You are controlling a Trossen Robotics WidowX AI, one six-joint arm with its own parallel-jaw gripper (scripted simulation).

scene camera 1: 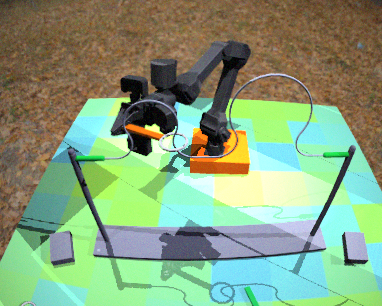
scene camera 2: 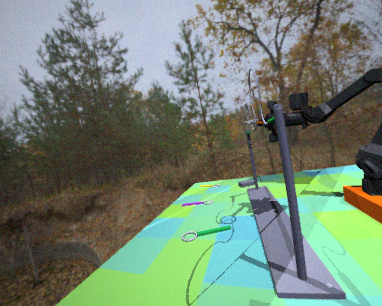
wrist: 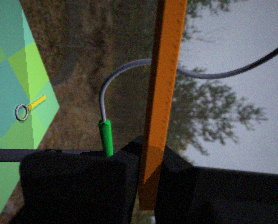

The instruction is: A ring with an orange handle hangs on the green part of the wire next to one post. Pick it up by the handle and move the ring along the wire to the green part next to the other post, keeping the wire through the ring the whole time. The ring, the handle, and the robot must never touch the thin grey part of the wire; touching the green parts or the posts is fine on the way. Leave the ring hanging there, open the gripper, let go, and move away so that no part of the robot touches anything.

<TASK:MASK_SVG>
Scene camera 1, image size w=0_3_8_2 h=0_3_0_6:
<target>my gripper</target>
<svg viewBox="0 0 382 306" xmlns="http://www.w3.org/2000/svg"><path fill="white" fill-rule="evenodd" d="M127 131L131 135L133 142L131 151L147 157L152 152L151 138ZM122 77L120 83L121 91L124 93L132 92L130 94L131 101L122 101L120 103L119 111L110 130L111 136L126 135L125 131L122 130L125 113L125 126L131 124L139 128L145 128L146 125L153 126L155 124L164 135L173 132L176 126L176 119L173 113L161 104L154 102L142 103L134 106L126 113L127 109L137 102L157 100L171 108L177 116L176 109L167 104L162 96L155 93L148 95L148 80L146 78L133 75Z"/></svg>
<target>grey block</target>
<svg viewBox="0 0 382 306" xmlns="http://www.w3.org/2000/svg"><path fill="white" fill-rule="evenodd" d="M69 230L50 234L50 260L53 266L75 262L72 233Z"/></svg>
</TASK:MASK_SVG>
